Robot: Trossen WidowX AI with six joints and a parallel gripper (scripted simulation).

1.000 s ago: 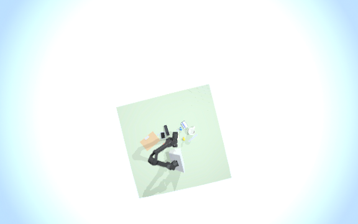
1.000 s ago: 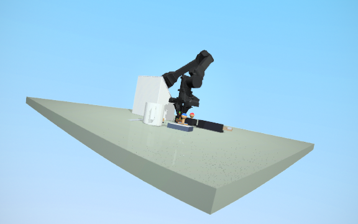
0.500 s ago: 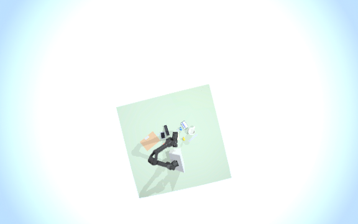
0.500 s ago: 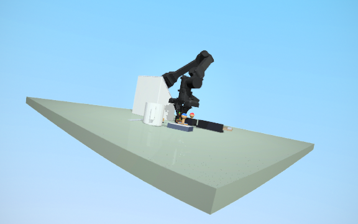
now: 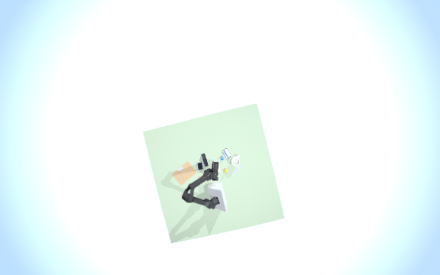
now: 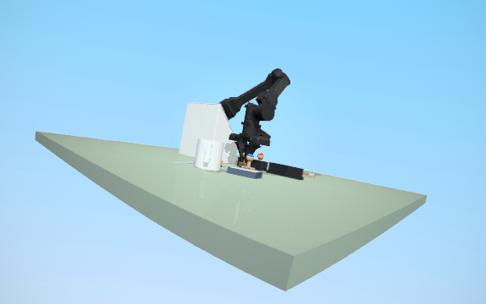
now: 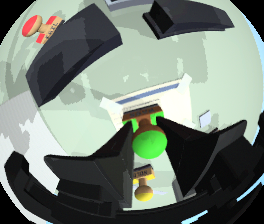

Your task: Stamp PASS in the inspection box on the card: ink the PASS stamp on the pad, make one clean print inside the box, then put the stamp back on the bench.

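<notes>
Right now my gripper tip is 130 mm short of the long black block, 70 mm to the right of it and 10 mm above it. Also, from my gripper tip: yellow-knobbed stamp (100 mm to the right, 50 mm behind); red-knobbed stamp (170 mm to the left, 30 mm behind); blue-knobbed stamp (110 mm to the right, 80 mm ahead).
</notes>
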